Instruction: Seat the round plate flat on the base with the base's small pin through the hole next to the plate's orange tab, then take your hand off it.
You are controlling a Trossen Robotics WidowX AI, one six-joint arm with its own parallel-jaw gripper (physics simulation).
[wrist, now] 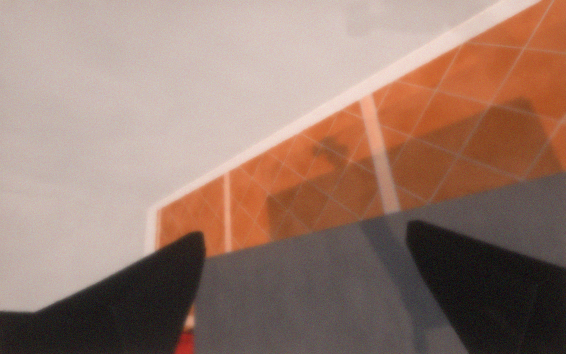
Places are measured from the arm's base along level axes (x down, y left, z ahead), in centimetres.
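Pixels of known places: gripper, fingertip midpoint: [305, 236].
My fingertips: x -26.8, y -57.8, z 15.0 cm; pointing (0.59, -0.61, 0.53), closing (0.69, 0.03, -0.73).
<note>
Behind a point stands the place of what it marks.
My gripper [305, 236] {x -26.8, y -57.8, z 15.0 cm} is open, with its two black fingers wide apart and nothing between them. Beyond and between the fingers a flat grey surface [300, 295] {x 7.7, y -53.0, z 46.0 cm} with a straight far edge fills the lower middle of the wrist view, and a bluish shadow falls across its right part. I cannot tell whether this is part of the base. The round plate, its orange tab, the hole and the small pin cannot be made out in this view.
An orange mat [320, 185] with thin pale diagonal lines and a white border lies behind the grey surface, with dark shadows on it. A pale grey surface [125, 115] stretches beyond it. A small red thing [185, 344] shows at the bottom beside the left finger.
</note>
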